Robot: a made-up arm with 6 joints.
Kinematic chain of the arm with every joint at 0, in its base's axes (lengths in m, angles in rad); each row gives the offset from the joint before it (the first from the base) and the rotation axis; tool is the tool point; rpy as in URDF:
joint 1: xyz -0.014 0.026 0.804 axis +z
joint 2: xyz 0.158 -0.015 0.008 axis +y
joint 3: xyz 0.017 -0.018 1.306 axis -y
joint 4: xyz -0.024 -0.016 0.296 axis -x
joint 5: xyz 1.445 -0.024 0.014 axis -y
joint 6: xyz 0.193 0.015 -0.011 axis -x
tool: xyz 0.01 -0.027 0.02 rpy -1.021 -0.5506 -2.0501
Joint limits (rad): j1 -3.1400..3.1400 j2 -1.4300..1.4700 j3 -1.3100..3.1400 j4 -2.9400..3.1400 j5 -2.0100..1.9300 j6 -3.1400..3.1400
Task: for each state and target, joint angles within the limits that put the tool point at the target. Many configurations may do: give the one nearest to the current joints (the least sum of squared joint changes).
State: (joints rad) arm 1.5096 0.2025 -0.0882 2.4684 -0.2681 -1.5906
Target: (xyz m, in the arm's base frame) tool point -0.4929 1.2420 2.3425
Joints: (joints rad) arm 1.9973 -0.3851 -0.4181 2.4910 -0.2195 -1.5801
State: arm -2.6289 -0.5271 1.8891 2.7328 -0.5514 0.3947
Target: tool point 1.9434 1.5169 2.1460
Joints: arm -2.5098 -0.9827 1.5732 2.7254 -0.4282 0.4064
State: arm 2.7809 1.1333 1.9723 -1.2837 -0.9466 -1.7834
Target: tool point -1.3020 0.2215 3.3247
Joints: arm 2.9130 0.6939 1.9245 -1.3048 -0.8144 -1.7797
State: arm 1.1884 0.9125 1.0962 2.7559 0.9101 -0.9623
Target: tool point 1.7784 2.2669 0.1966
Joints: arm 0.8818 1.4700 0.8813 2.7715 0.8028 -0.9822
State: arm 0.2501 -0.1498 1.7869 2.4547 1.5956 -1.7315
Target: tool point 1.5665 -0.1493 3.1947
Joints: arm -0.1705 0.5129 1.4398 2.5257 1.5483 -1.7449
